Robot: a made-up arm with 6 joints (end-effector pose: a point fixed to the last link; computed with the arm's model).
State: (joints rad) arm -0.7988 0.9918 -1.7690 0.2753 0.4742 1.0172
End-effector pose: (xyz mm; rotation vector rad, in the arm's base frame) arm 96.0 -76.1 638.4 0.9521 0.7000 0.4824
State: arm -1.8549 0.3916 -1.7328 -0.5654 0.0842 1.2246
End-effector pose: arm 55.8 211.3 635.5 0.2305 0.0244 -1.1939
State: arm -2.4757 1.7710 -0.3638 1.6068 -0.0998 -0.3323
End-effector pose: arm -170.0 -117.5 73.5 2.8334 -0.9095 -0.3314
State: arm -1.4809 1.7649 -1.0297 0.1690 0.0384 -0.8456
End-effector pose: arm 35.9 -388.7 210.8 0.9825 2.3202 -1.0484
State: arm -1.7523 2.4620 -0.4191 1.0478 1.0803 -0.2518
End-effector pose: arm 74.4 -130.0 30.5 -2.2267 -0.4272 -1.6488
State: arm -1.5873 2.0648 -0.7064 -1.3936 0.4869 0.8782
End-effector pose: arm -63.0 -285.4 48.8 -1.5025 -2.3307 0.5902
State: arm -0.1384 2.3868 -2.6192 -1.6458 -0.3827 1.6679
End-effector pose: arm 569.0 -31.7 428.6 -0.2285 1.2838 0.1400
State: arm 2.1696 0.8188 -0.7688 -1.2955 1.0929 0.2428
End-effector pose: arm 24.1 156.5 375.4 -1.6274 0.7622 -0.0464
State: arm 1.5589 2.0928 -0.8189 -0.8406 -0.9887 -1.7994
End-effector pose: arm -74.2 380.1 123.7 -1.5369 -1.0797 0.1192
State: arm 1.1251 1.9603 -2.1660 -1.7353 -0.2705 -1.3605
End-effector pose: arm 178.0 449.9 504.7 -1.1309 -0.9786 -1.4718
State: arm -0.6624 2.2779 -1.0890 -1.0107 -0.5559 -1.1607
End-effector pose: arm 370.2 -217.0 53.8 -1.7615 1.6623 -0.8751
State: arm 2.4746 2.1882 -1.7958 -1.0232 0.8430 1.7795
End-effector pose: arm -339.3 369.8 226.6 -1.3987 1.9433 1.0269
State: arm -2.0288 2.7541 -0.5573 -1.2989 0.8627 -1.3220
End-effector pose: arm -138.1 -70.8 -59.9 1.0680 -2.3779 -1.5928
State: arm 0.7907 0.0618 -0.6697 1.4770 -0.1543 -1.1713
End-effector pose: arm -10.6 -38.2 434.1 -0.0699 0.9057 0.9567
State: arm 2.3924 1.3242 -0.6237 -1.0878 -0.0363 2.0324
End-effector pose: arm -201.5 181.9 241.3 1.7883 -1.9891 -1.4060
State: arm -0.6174 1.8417 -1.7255 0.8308 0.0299 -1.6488
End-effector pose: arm 389.0 -272.8 412.4 -0.1918 1.7224 -1.0707
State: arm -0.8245 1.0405 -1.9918 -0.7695 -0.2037 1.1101
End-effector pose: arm 34.7 -11.4 731.2 0.0979 0.4005 -0.4396
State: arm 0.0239 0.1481 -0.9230 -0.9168 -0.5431 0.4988
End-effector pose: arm -113.4 49.2 510.7 -0.4760 0.2701 -0.2345
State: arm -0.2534 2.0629 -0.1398 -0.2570 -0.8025 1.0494
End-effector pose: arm 196.6 -27.0 37.8 1.3626 2.2911 0.4491
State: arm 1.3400 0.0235 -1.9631 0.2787 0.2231 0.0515
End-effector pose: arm -109.1 -430.7 498.9 0.0724 -0.2699 1.6468
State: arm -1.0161 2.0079 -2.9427 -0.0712 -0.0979 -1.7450
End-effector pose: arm 169.4 -271.8 702.0 -0.2590 0.5877 -2.7647
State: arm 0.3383 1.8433 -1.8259 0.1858 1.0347 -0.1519
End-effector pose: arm 388.3 157.9 339.0 -0.5605 2.4767 0.3139
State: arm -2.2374 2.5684 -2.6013 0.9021 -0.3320 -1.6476
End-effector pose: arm -403.9 -461.1 344.2 -1.4355 -1.1105 2.5106
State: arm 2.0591 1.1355 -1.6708 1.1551 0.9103 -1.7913
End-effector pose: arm -162.2 110.6 579.3 -1.5840 -0.5585 1.5210
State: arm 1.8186 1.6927 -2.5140 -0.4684 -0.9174 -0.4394
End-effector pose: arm -87.8 162.1 729.0 0.0872 -0.4256 1.0281
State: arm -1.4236 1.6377 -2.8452 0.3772 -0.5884 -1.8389
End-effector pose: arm -15.3 -72.9 769.0 0.3182 -0.3914 -2.8746
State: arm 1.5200 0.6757 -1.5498 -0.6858 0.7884 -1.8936
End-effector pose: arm 57.6 14.7 581.2 -1.3752 -0.1192 -1.0533
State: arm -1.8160 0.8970 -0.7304 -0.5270 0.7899 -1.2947
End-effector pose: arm -82.8 -144.7 305.2 -0.3538 -2.4852 0.9219
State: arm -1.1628 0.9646 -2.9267 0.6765 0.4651 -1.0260
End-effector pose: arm -75.0 263.1 712.9 -0.3368 0.0089 -1.5683
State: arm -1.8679 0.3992 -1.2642 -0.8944 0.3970 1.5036
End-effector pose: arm -22.6 56.5 559.8 0.9836 -0.0062 -1.2609
